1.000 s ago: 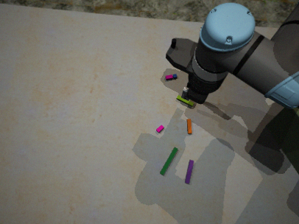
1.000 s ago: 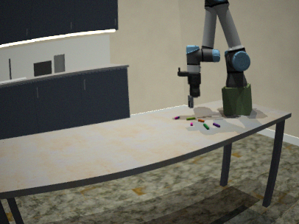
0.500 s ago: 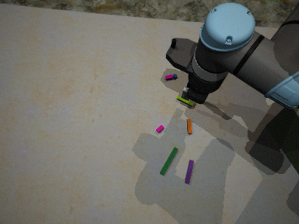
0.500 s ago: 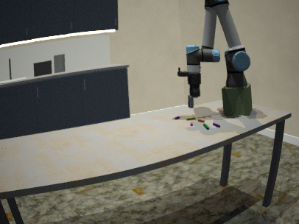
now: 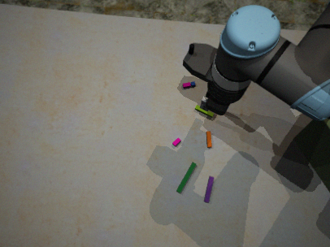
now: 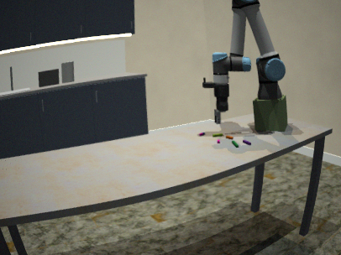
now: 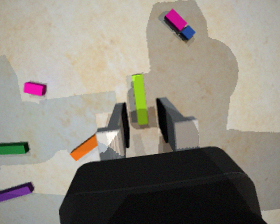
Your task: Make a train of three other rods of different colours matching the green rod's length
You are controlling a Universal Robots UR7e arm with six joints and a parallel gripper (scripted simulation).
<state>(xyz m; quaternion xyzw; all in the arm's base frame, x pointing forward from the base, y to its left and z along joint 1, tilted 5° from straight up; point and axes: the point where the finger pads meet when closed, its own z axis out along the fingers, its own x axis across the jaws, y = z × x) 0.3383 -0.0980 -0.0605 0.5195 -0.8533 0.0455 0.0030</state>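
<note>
Now: the lime rod 8 cm below my hand. From my hand the other things lie so: blue rod: 8 cm to the right, 8 cm below, 3 cm ahead; orange rod: 8 cm below, 7 cm to the left, 1 cm behind; green rod: 17 cm to the left, 8 cm below, 5 cm ahead.
</note>
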